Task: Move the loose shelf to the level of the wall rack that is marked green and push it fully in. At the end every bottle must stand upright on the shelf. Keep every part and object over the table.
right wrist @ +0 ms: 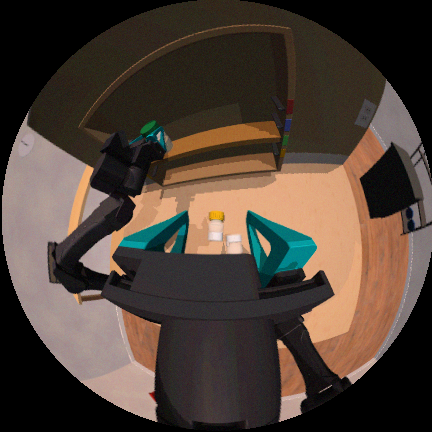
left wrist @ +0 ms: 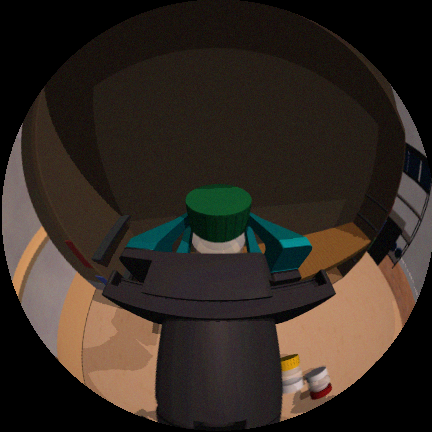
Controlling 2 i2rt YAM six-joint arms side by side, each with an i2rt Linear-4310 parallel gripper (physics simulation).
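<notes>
The loose shelf (left wrist: 332, 245) (right wrist: 225, 136) spans the wall rack (right wrist: 291, 65), its right end near the green mark (right wrist: 285, 140). Whether it is fully in is unclear. My left gripper (left wrist: 218, 214) (right wrist: 154, 129) is shut on the green-capped bottle (left wrist: 218, 202) (right wrist: 149, 128), cap up, at the shelf's left part; the bottle looks tilted in the right wrist view and its base is hidden. A yellow-capped bottle (left wrist: 291, 375) (right wrist: 216, 227) and a red-capped bottle (left wrist: 318, 382) (right wrist: 234, 244) appear to lie on the table. My right gripper (right wrist: 217, 215) is open and empty above them.
The rack's right post also bears red (right wrist: 290, 106), blue (right wrist: 288, 125) and yellow (right wrist: 283, 152) marks. Dark brackets (right wrist: 277, 103) stick out inside it. The rack's bottom board (right wrist: 220, 169) lies below the shelf. The left arm (right wrist: 95, 240) reaches along the table's left side.
</notes>
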